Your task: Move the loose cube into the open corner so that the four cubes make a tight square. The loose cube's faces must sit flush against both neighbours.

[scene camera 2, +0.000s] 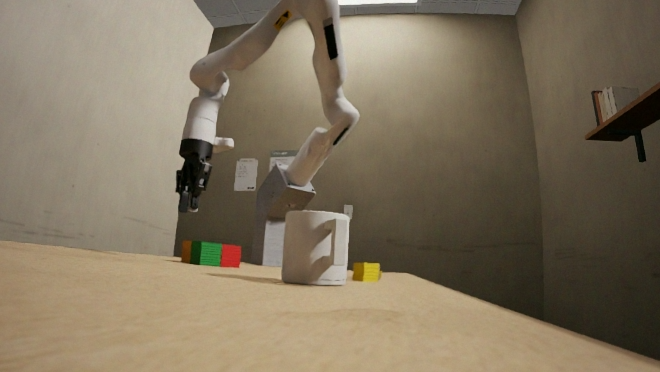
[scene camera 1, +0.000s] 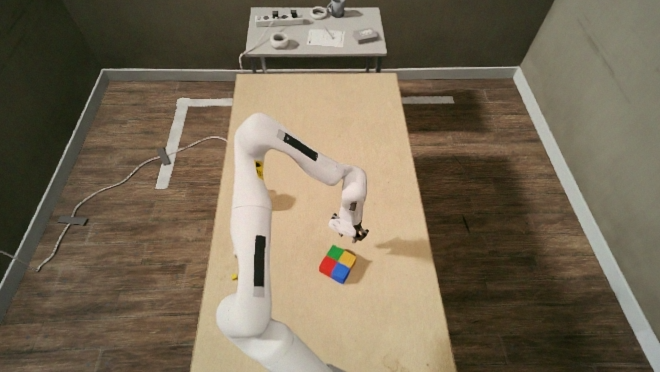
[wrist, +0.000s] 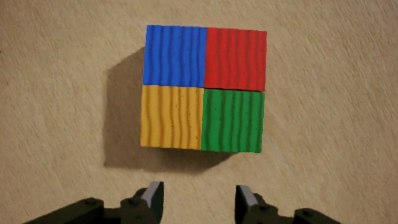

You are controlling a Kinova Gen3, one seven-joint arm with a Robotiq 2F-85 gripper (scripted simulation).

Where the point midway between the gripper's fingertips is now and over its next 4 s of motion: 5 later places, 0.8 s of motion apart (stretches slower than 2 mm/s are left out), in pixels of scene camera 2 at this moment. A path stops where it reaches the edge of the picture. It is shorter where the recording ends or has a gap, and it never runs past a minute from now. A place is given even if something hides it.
My gripper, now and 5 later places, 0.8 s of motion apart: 187, 212; 186, 214; 182, 236; 181, 254; 184, 255; 186, 255
